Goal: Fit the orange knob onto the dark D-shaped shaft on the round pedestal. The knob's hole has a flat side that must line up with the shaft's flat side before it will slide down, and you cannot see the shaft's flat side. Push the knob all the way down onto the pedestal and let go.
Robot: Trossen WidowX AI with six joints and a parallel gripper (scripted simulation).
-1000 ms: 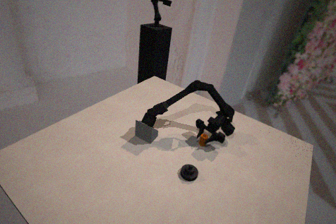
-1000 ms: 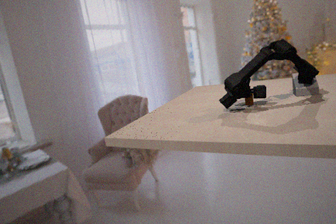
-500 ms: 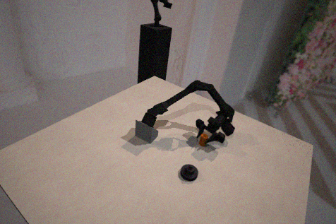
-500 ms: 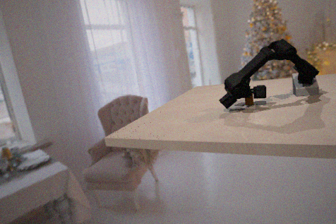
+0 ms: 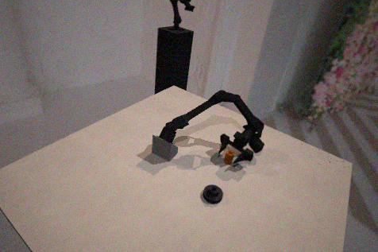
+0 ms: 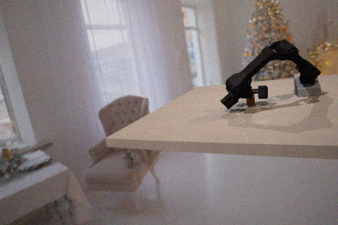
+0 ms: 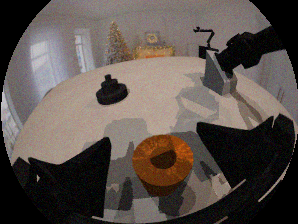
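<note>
The orange knob lies 3 cm to the left of my gripper tip and 2 cm below it. The rest, counted from my gripper tip: dark round pedestal: 19 cm to the right, 7 cm ahead, 2 cm below.
</note>
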